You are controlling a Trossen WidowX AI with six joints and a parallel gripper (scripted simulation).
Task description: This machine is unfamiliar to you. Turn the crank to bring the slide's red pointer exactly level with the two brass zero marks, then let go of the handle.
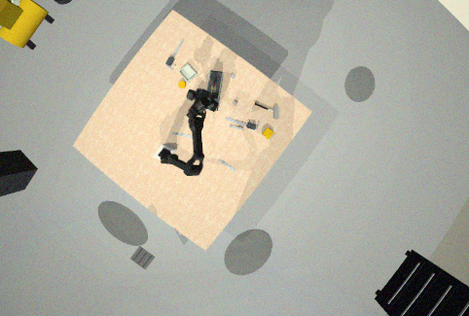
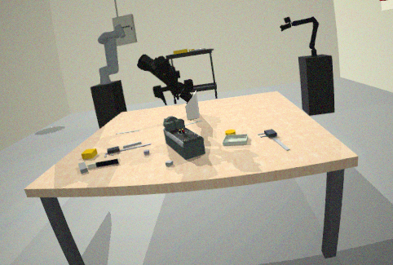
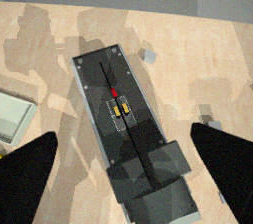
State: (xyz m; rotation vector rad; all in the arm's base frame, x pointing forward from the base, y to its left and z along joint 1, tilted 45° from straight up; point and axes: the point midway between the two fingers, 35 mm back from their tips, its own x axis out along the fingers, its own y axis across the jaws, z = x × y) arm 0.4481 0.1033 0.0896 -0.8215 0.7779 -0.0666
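The crank is 110 mm below my gripper tip, 90 mm behind it and 60 mm to the right of it. From my gripper tip the other things lie so: red pointer 120 mm below, 80 mm ahead, 30 mm to the left; brown crank handle 120 mm below, 110 mm behind, 60 mm to the right; yellow disc 220 mm to the left, 190 mm below, 60 mm behind.
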